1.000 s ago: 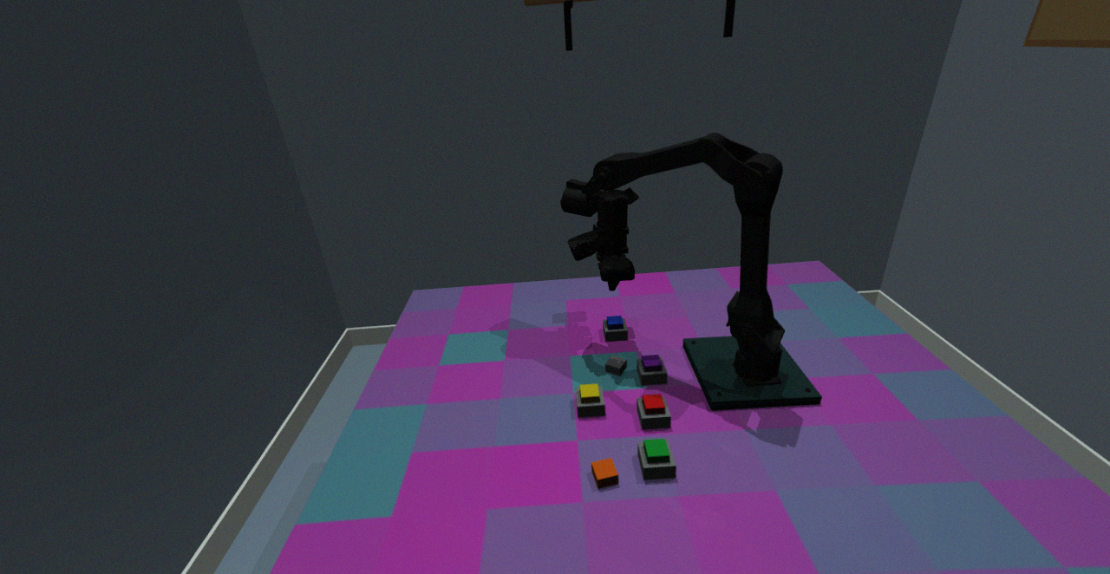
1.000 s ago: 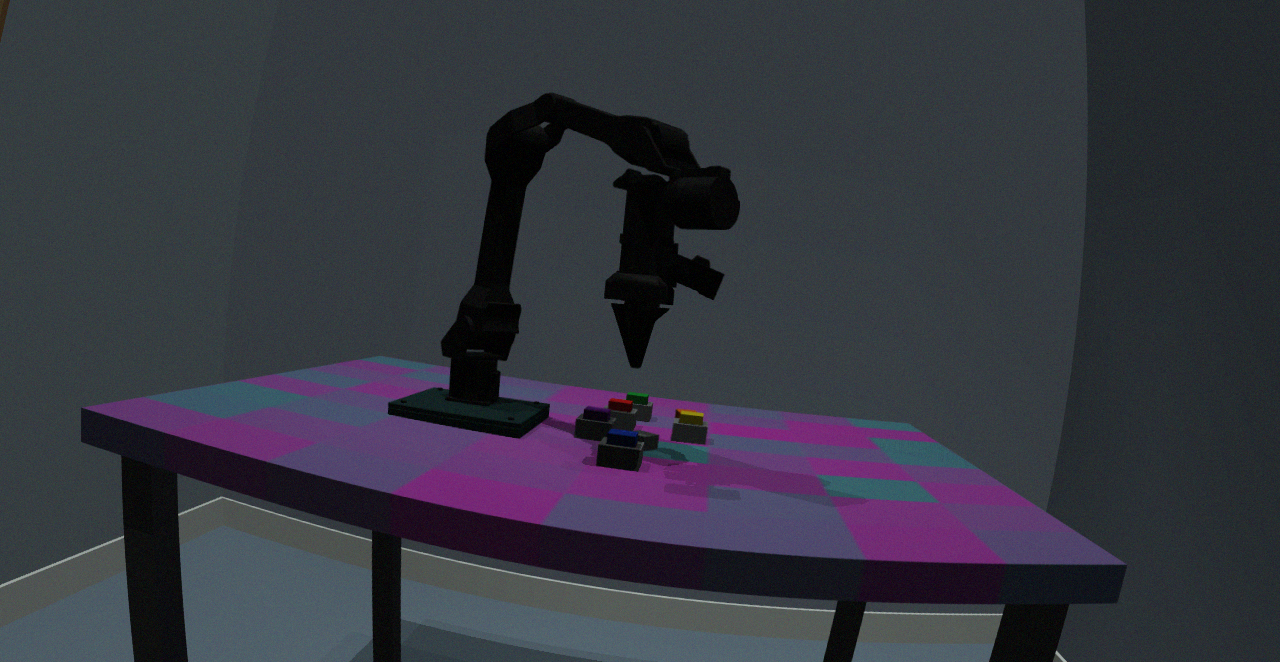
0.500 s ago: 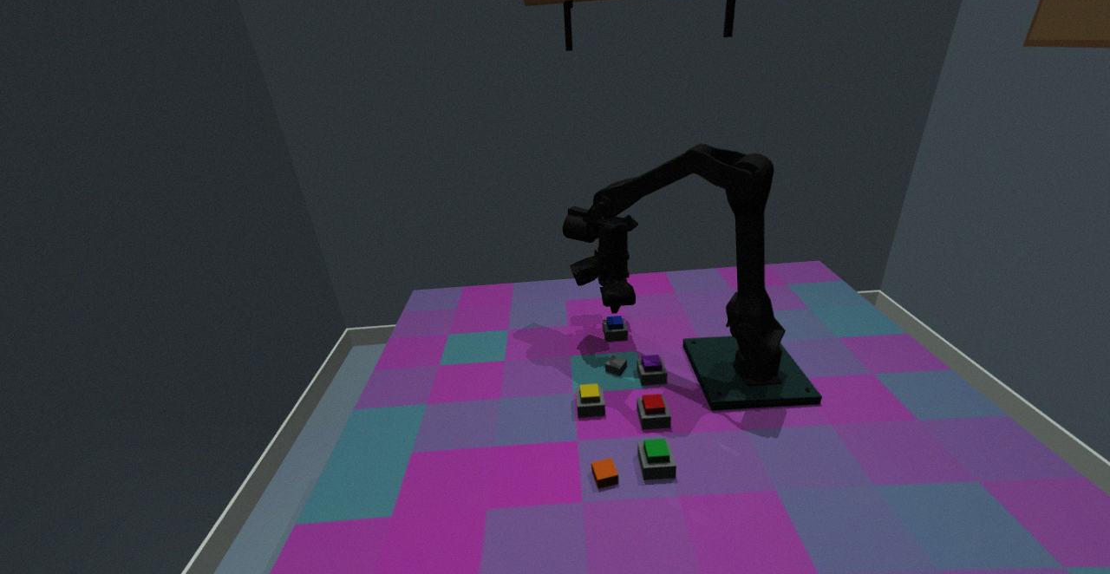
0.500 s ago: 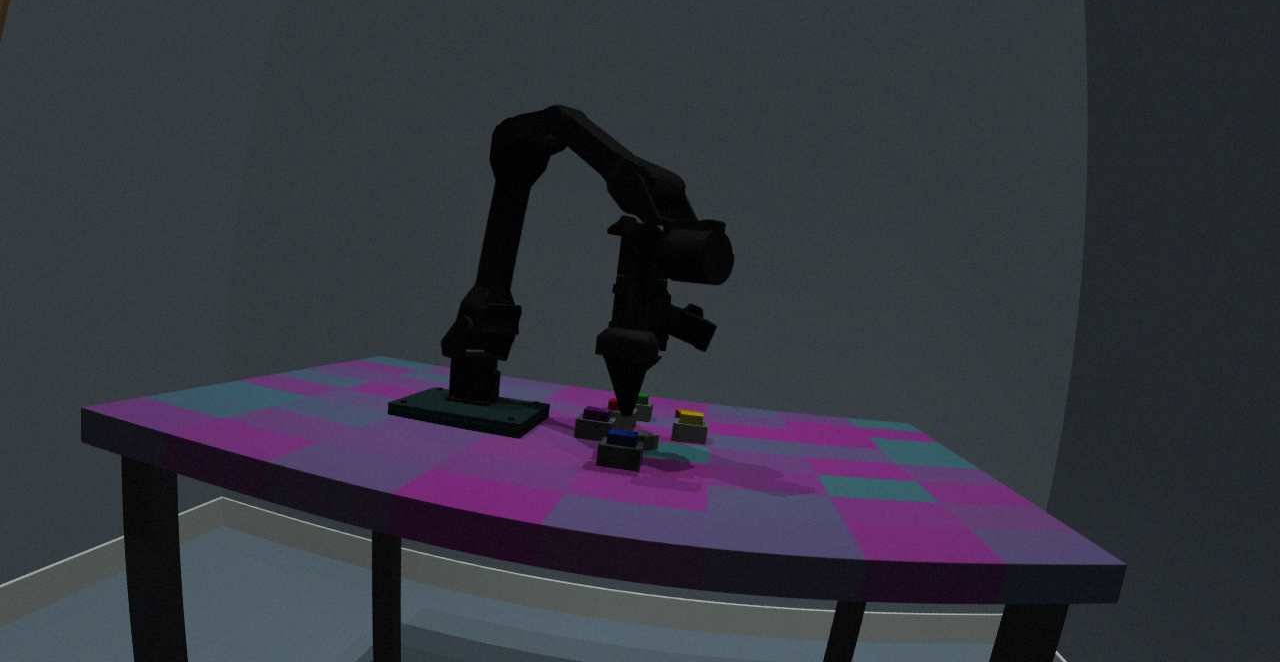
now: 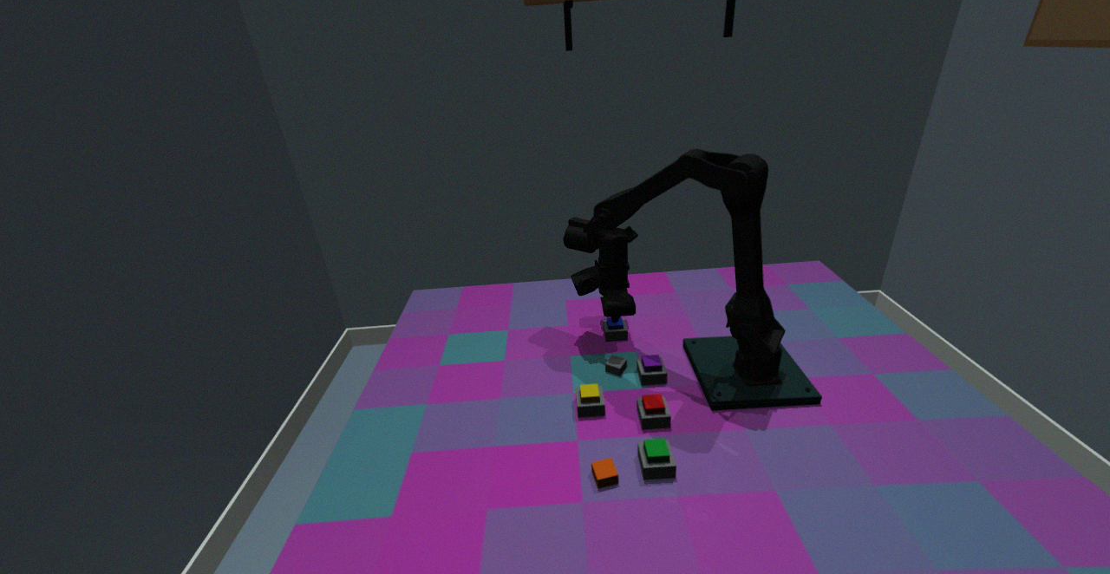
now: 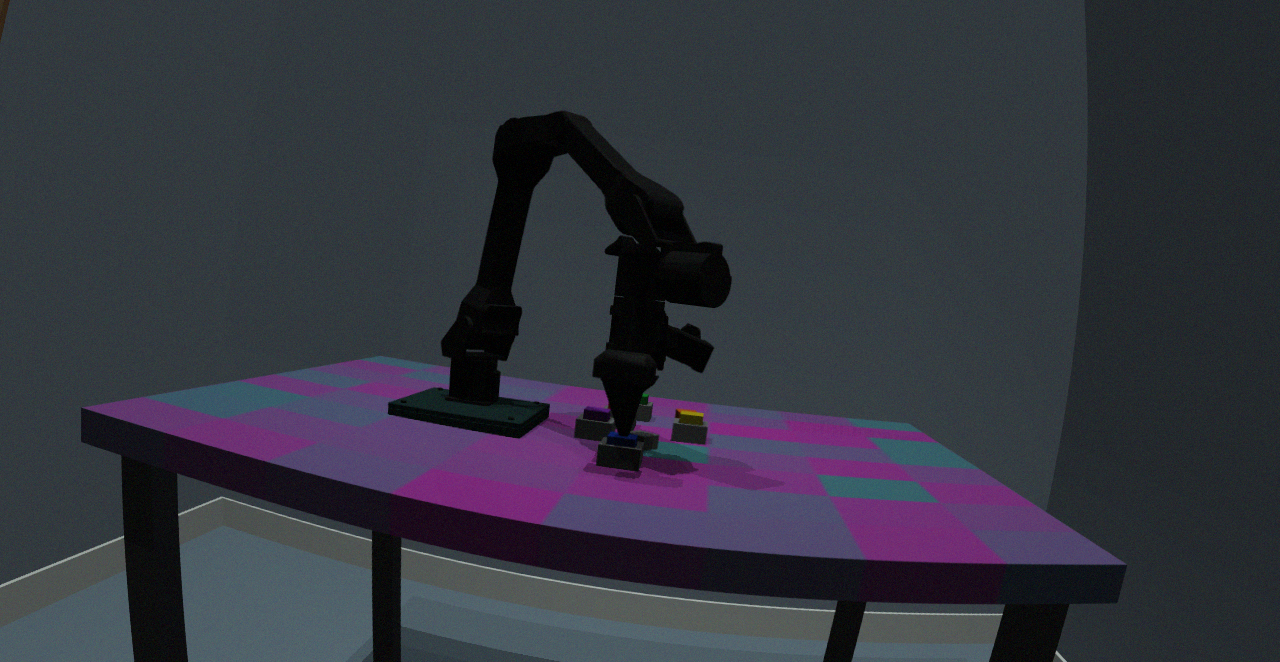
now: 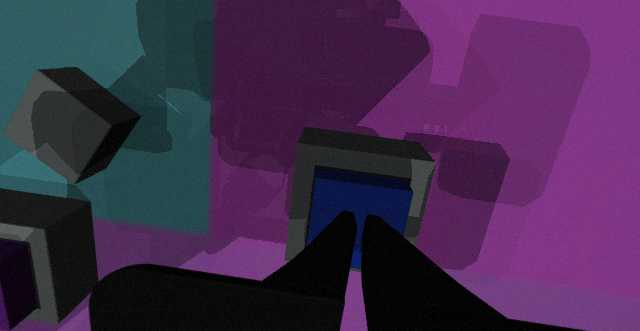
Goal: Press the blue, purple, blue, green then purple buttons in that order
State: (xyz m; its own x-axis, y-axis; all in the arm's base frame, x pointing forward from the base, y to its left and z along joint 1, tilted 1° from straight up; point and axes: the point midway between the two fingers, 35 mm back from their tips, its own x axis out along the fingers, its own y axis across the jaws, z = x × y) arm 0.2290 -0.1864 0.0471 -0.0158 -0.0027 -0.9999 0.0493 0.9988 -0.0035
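My gripper tip is now 1 cm above the blue button. The rest, counted from my gripper tip: purple button 4 cm behind, 15 cm to the left; yellow button 8 cm ahead, 21 cm to the left; grey block 2 cm ahead, 12 cm to the left, 3 cm below.
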